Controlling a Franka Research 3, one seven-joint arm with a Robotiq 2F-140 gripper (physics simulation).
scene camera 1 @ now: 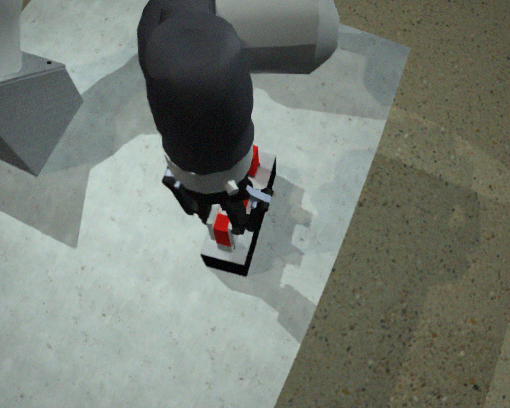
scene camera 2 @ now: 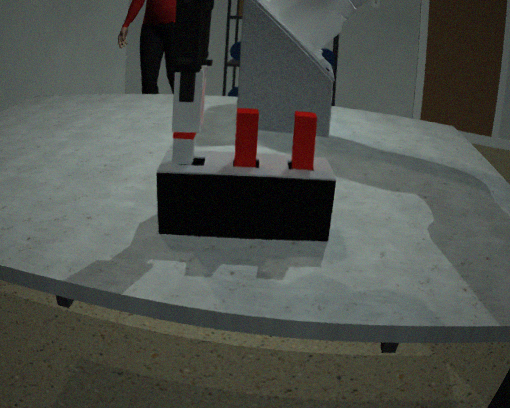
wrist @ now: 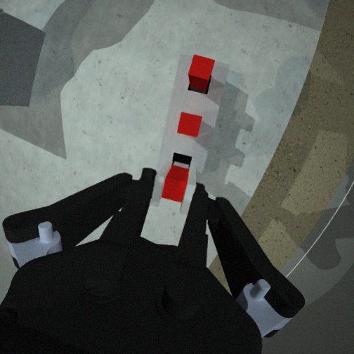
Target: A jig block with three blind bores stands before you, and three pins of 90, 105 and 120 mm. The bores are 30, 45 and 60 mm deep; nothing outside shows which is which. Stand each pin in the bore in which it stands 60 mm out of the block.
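The jig block (scene camera 1: 224, 265) (scene camera 2: 245, 207) (wrist: 195, 102) stands on the table. My gripper (scene camera 1: 223, 224) (scene camera 2: 185, 122) (wrist: 178, 174) is shut on an upright pin (scene camera 1: 222, 237) (scene camera 2: 184, 135) (wrist: 175, 181), red with a pale lower end. In scene camera 2 its lower end is level with the block's top at the left bore (scene camera 2: 199, 161) (wrist: 182, 158), covering its left part; whether it has entered is unclear. A red pin (scene camera 2: 247, 137) (wrist: 190, 124) stands in the middle bore, another (scene camera 1: 255, 162) (scene camera 2: 304, 141) (wrist: 201, 70) in the right one. These two show similar heights.
The grey wedge-shaped pedestal (scene camera 1: 40, 115) (scene camera 2: 285, 90) (wrist: 20, 65) stands on the table behind the block in scene camera 2. The table's edge (scene camera 2: 250, 322) runs in front of the block there. The two standing pins rise beside the gripper's fingers.
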